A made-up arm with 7 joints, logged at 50 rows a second.
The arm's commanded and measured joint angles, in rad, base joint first. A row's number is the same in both.
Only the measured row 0 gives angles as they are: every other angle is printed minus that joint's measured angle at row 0.
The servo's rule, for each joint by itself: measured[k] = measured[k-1] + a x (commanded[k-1-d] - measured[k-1]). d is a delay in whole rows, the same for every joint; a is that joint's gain. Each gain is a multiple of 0.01, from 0.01 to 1. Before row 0 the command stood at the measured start. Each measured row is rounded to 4 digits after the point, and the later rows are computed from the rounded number. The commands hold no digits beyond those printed.
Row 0, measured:
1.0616, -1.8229, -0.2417, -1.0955, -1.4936, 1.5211, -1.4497
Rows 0 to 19, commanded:
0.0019, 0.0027, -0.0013, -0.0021, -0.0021, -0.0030, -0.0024
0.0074, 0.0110, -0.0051, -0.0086, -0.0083, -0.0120, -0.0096
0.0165, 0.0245, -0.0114, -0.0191, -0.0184, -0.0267, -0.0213
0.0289, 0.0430, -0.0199, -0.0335, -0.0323, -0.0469, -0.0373
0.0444, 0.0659, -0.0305, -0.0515, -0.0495, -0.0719, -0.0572
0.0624, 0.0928, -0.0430, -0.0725, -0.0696, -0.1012, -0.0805
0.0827, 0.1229, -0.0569, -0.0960, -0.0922, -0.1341, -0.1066
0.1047, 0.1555, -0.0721, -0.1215, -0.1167, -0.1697, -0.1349
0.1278, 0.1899, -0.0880, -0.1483, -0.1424, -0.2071, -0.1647
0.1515, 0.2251, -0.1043, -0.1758, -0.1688, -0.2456, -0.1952
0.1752, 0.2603, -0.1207, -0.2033, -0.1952, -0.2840, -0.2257
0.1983, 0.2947, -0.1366, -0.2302, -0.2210, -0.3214, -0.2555
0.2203, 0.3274, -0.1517, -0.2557, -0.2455, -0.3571, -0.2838
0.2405, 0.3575, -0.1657, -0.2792, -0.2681, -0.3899, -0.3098
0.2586, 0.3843, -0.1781, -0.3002, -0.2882, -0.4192, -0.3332
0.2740, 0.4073, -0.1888, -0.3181, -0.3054, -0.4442, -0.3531
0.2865, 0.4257, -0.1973, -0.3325, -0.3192, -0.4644, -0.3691
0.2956, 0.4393, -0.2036, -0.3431, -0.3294, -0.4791, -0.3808
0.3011, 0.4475, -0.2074, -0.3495, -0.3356, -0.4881, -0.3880
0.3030, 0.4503, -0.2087, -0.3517, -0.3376, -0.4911, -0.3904
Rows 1 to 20, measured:
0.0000, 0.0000, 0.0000, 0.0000, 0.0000, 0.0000, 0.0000
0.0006, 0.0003, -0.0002, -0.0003, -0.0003, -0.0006, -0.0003
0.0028, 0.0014, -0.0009, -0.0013, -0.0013, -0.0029, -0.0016
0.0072, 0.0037, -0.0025, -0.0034, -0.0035, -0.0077, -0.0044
0.0141, 0.0076, -0.0051, -0.0070, -0.0072, -0.0155, -0.0090
0.0238, 0.0134, -0.0089, -0.0123, -0.0127, -0.0268, -0.0157
0.0362, 0.0213, -0.0140, -0.0195, -0.0201, -0.0417, -0.0248
0.0511, 0.0315, -0.0204, -0.0287, -0.0295, -0.0602, -0.0363
0.0683, 0.0439, -0.0282, -0.0398, -0.0408, -0.0821, -0.0501
0.0873, 0.0585, -0.0372, -0.0528, -0.0540, -0.1071, -0.0661
0.1078, 0.0752, -0.0473, -0.0676, -0.0689, -0.1348, -0.0842
0.1294, 0.0937, -0.0583, -0.0839, -0.0853, -0.1646, -0.1040
0.1514, 0.1138, -0.0700, -0.1015, -0.1029, -0.1960, -0.1252
0.1734, 0.1352, -0.0823, -0.1200, -0.1214, -0.2282, -0.1474
0.1949, 0.1574, -0.0948, -0.1391, -0.1405, -0.2605, -0.1701
0.2153, 0.1801, -0.1073, -0.1584, -0.1597, -0.2922, -0.1929
0.2341, 0.2028, -0.1195, -0.1776, -0.1786, -0.3226, -0.2153
0.2509, 0.2251, -0.1312, -0.1962, -0.1969, -0.3510, -0.2368
0.2652, 0.2465, -0.1421, -0.2138, -0.2141, -0.3766, -0.2570
0.2767, 0.2666, -0.1519, -0.2301, -0.2299, -0.3989, -0.2753
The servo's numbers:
d 1
a 0.32 0.10 0.15 0.12 0.13 0.20 0.14

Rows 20 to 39, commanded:
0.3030, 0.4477, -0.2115, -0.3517, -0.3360, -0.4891, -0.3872
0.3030, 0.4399, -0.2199, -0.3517, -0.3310, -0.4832, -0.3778
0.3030, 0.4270, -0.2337, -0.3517, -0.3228, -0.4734, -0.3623
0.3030, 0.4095, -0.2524, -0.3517, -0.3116, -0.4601, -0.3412
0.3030, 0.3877, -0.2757, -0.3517, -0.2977, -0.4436, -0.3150
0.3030, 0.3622, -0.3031, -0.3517, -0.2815, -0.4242, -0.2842
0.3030, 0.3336, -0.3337, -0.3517, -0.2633, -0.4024, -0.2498
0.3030, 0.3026, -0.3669, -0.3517, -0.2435, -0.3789, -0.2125
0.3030, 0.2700, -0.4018, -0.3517, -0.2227, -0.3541, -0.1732
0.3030, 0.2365, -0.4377, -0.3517, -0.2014, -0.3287, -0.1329
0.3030, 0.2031, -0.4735, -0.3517, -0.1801, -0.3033, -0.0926
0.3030, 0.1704, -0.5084, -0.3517, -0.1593, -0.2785, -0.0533
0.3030, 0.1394, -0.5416, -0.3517, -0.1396, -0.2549, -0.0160
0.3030, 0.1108, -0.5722, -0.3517, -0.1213, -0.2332, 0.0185
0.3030, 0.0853, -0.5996, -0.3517, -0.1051, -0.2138, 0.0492
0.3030, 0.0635, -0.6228, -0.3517, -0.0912, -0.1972, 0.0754
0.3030, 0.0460, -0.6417, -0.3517, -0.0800, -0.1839, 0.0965
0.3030, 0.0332, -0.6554, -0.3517, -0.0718, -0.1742, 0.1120
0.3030, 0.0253, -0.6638, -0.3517, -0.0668, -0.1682, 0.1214
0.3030, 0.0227, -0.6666, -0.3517, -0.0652, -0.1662, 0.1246
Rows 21 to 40, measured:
0.2851, 0.2850, -0.1604, -0.2447, -0.2439, -0.4173, -0.2914
0.2908, 0.3013, -0.1681, -0.2575, -0.2559, -0.4317, -0.3048
0.2947, 0.3152, -0.1759, -0.2688, -0.2657, -0.4420, -0.3150
0.2974, 0.3264, -0.1846, -0.2787, -0.2731, -0.4483, -0.3216
0.2992, 0.3347, -0.1948, -0.2875, -0.2781, -0.4507, -0.3243
0.3004, 0.3400, -0.2069, -0.2952, -0.2806, -0.4493, -0.3230
0.3012, 0.3422, -0.2213, -0.3020, -0.2807, -0.4443, -0.3176
0.3018, 0.3413, -0.2382, -0.3080, -0.2784, -0.4359, -0.3081
0.3022, 0.3374, -0.2575, -0.3132, -0.2739, -0.4245, -0.2947
0.3025, 0.3307, -0.2791, -0.3178, -0.2672, -0.4104, -0.2777
0.3027, 0.3213, -0.3029, -0.3219, -0.2586, -0.3941, -0.2574
0.3028, 0.3095, -0.3285, -0.3255, -0.2484, -0.3759, -0.2343
0.3029, 0.2956, -0.3555, -0.3286, -0.2368, -0.3564, -0.2090
0.3029, 0.2800, -0.3834, -0.3314, -0.2242, -0.3361, -0.1820
0.3029, 0.2631, -0.4117, -0.3338, -0.2108, -0.3155, -0.1539
0.3029, 0.2453, -0.4399, -0.3359, -0.1971, -0.2952, -0.1255
0.3029, 0.2271, -0.4673, -0.3378, -0.1833, -0.2756, -0.0974
0.3029, 0.2090, -0.4935, -0.3395, -0.1699, -0.2573, -0.0703
0.3029, 0.1914, -0.5178, -0.3410, -0.1571, -0.2407, -0.0448
0.3029, 0.1748, -0.5397, -0.3423, -0.1454, -0.2262, -0.0215

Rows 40 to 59, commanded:
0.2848, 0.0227, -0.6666, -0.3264, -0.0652, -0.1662, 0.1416
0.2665, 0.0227, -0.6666, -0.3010, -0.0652, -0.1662, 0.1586
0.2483, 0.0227, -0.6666, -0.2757, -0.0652, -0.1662, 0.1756
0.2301, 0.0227, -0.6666, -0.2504, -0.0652, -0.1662, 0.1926
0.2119, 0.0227, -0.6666, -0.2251, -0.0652, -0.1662, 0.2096
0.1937, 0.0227, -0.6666, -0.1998, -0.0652, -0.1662, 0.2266
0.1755, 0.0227, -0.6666, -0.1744, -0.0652, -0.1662, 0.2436
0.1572, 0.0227, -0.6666, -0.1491, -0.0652, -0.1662, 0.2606
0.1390, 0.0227, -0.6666, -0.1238, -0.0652, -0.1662, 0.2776
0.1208, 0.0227, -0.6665, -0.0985, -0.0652, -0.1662, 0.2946
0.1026, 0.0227, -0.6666, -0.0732, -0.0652, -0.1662, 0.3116
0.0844, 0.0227, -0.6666, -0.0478, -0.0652, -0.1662, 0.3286
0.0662, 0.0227, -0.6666, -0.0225, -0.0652, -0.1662, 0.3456
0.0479, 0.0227, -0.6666, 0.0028, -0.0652, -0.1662, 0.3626
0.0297, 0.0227, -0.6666, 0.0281, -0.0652, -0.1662, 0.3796
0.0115, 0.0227, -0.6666, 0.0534, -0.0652, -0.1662, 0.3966
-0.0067, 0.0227, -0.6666, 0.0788, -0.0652, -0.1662, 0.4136
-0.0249, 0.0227, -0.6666, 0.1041, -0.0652, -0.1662, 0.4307
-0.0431, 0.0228, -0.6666, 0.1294, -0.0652, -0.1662, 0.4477
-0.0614, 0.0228, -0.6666, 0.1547, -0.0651, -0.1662, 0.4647
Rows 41 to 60, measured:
0.3029, 0.1596, -0.5587, -0.3434, -0.1350, -0.2142, -0.0010
0.2971, 0.1459, -0.5749, -0.3414, -0.1259, -0.2046, 0.0190
0.2873, 0.1336, -0.5887, -0.3366, -0.1180, -0.1969, 0.0385
0.2748, 0.1225, -0.6004, -0.3293, -0.1111, -0.1908, 0.0577
0.2605, 0.1125, -0.6103, -0.3198, -0.1051, -0.1859, 0.0766
0.2449, 0.1035, -0.6187, -0.3084, -0.0999, -0.1820, 0.0952
0.2285, 0.0954, -0.6259, -0.2954, -0.0954, -0.1788, 0.1136
0.2115, 0.0881, -0.6320, -0.2809, -0.0915, -0.1763, 0.1318
0.1941, 0.0816, -0.6372, -0.2651, -0.0881, -0.1743, 0.1498
0.1765, 0.0757, -0.6416, -0.2481, -0.0851, -0.1727, 0.1677
0.1587, 0.0704, -0.6453, -0.2301, -0.0825, -0.1714, 0.1855
0.1407, 0.0656, -0.6485, -0.2113, -0.0803, -0.1704, 0.2032
0.1227, 0.0613, -0.6512, -0.1917, -0.0783, -0.1696, 0.2208
0.1046, 0.0574, -0.6535, -0.1714, -0.0766, -0.1689, 0.2383
0.0865, 0.0539, -0.6555, -0.1505, -0.0751, -0.1684, 0.2557
0.0683, 0.0508, -0.6572, -0.1291, -0.0738, -0.1680, 0.2730
0.0501, 0.0480, -0.6586, -0.1072, -0.0727, -0.1676, 0.2903
0.0319, 0.0455, -0.6598, -0.0849, -0.0717, -0.1673, 0.3076
0.0137, 0.0432, -0.6608, -0.0622, -0.0709, -0.1671, 0.3248
-0.0045, 0.0412, -0.6617, -0.0392, -0.0702, -0.1669, 0.3420

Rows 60 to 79, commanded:
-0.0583, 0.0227, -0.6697, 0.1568, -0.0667, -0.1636, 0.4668
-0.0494, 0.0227, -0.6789, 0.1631, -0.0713, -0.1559, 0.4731
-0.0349, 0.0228, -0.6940, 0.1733, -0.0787, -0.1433, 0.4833
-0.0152, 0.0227, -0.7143, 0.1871, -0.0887, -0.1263, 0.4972
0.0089, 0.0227, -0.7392, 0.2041, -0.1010, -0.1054, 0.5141
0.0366, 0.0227, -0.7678, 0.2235, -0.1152, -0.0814, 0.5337
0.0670, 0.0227, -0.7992, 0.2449, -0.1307, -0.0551, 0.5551
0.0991, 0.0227, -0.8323, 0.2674, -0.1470, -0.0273, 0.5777
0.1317, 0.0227, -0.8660, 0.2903, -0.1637, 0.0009, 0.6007
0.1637, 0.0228, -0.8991, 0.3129, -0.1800, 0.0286, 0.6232
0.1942, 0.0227, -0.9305, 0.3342, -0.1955, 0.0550, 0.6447
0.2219, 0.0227, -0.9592, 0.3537, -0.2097, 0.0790, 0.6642
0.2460, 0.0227, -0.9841, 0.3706, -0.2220, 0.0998, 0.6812
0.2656, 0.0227, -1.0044, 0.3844, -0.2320, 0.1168, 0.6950
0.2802, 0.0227, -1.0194, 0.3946, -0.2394, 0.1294, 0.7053
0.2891, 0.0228, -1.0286, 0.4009, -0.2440, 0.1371, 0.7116
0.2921, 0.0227, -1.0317, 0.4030, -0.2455, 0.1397, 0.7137
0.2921, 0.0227, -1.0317, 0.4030, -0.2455, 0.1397, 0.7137
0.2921, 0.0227, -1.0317, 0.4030, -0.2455, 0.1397, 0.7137
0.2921, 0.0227, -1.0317, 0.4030, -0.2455, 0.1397, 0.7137
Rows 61 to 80, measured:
-0.0227, 0.0394, -0.6624, -0.0159, -0.0695, -0.1668, 0.3592
-0.0341, 0.0377, -0.6635, 0.0048, -0.0691, -0.1662, 0.3743
-0.0390, 0.0362, -0.6658, 0.0238, -0.0694, -0.1641, 0.3881
-0.0377, 0.0349, -0.6700, 0.0417, -0.0706, -0.1599, 0.4014
-0.0305, 0.0337, -0.6766, 0.0591, -0.0730, -0.1532, 0.4148
-0.0179, 0.0326, -0.6860, 0.0765, -0.0766, -0.1436, 0.4287
-0.0005, 0.0316, -0.6983, 0.0941, -0.0816, -0.1312, 0.4434
0.0211, 0.0307, -0.7134, 0.1122, -0.0880, -0.1160, 0.4590
0.0461, 0.0299, -0.7312, 0.1308, -0.0957, -0.0983, 0.4756
0.0735, 0.0292, -0.7514, 0.1499, -0.1045, -0.0785, 0.4931
0.1024, 0.0286, -0.7736, 0.1695, -0.1143, -0.0571, 0.5113
0.1318, 0.0280, -0.7971, 0.1893, -0.1249, -0.0347, 0.5300
0.1606, 0.0275, -0.8214, 0.2090, -0.1359, -0.0120, 0.5488
0.1879, 0.0270, -0.8458, 0.2284, -0.1471, 0.0104, 0.5673
0.2128, 0.0266, -0.8696, 0.2471, -0.1581, 0.0317, 0.5852
0.2344, 0.0262, -0.8921, 0.2648, -0.1687, 0.0512, 0.6020
0.2519, 0.0259, -0.9126, 0.2811, -0.1785, 0.0684, 0.6173
0.2648, 0.0256, -0.9305, 0.2957, -0.1872, 0.0827, 0.6308
0.2735, 0.0253, -0.9457, 0.3086, -0.1948, 0.0941, 0.6424
0.2795, 0.0250, -0.9586, 0.3199, -0.2014, 0.1032, 0.6524

